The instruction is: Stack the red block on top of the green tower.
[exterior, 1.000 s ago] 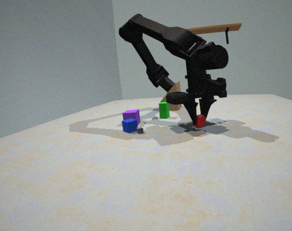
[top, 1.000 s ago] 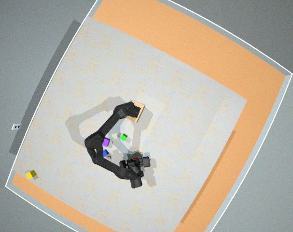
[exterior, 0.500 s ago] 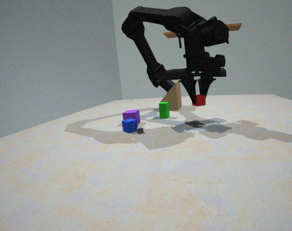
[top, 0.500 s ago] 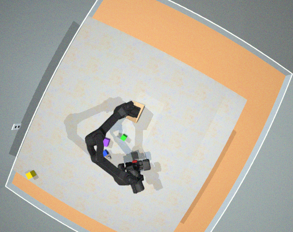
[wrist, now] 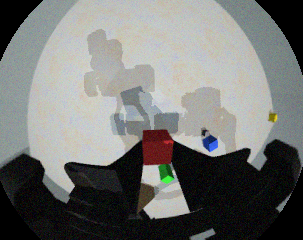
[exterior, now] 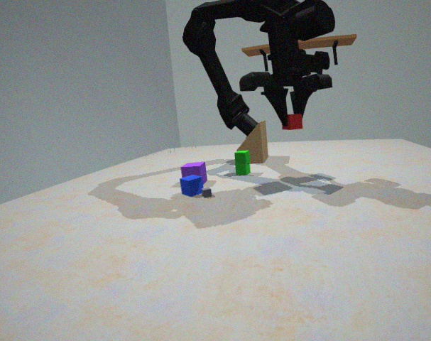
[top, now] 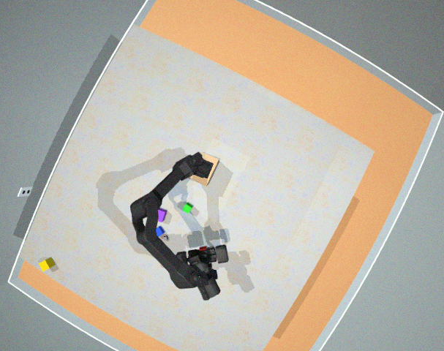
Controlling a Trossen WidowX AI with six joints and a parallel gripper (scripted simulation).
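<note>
The purple cube is 230 mm to the right of my gripper tip, 100 mm below it and 40 mm behind it. The rest, counted from my gripper tip: blue cube: 210 mm to the right, 110 mm below, 30 mm ahead.
</note>
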